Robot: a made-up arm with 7 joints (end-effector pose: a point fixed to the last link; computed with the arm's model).
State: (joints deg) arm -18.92 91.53 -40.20 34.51 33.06 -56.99 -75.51
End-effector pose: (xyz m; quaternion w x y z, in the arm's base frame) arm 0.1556 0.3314 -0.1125 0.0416 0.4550 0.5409 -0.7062
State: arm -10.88 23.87 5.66 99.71 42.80 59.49 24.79
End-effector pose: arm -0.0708 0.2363 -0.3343 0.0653 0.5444 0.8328 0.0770
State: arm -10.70 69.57 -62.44 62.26 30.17 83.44 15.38
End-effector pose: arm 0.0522 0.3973 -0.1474 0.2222 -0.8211 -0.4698 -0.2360
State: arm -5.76 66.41 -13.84 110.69 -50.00 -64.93 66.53
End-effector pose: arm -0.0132 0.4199 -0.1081 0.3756 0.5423 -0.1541 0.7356
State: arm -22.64 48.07 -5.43 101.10 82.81 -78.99 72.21
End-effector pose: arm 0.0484 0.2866 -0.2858 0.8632 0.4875 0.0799 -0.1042
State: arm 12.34 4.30 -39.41 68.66 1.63 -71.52 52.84
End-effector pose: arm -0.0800 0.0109 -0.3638 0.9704 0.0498 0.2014 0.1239
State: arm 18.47 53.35 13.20 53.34 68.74 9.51 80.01
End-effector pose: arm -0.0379 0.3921 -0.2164 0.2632 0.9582 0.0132 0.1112
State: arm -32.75 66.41 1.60 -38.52 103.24 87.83 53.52
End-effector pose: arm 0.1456 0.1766 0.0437 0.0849 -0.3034 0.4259 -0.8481
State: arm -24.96 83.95 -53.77 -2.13 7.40 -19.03 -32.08
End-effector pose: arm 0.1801 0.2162 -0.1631 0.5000 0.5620 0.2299 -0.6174
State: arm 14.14 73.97 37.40 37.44 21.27 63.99 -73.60
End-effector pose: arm 0.0323 0.4315 -0.0398 0.6339 -0.0148 0.7276 0.2618
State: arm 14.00 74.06 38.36 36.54 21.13 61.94 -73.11
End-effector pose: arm 0.0366 0.4316 -0.0370 0.6465 0.0042 0.7207 0.2502
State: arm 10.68 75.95 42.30 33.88 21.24 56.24 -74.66
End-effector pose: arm 0.0594 0.4301 -0.0143 0.7079 0.0539 0.6732 0.2066
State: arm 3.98 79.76 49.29 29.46 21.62 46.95 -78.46
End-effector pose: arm 0.0910 0.4201 0.0364 0.7942 0.1467 0.5736 0.1370
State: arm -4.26 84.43 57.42 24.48 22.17 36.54 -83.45
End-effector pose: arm 0.1061 0.3973 0.1034 0.8506 0.2675 0.4467 0.0739
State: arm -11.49 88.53 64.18 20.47 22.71 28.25 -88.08
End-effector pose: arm 0.0978 0.3708 0.1587 0.8622 0.3723 0.3408 0.0422
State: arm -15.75 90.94 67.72 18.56 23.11 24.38 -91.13
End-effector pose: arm 0.0849 0.3548 0.1861 0.8586 0.4233 0.2872 0.0338
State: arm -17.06 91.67 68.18 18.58 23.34 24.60 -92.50
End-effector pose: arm 0.0810 0.3525 0.1917 0.8616 0.4231 0.2786 0.0311
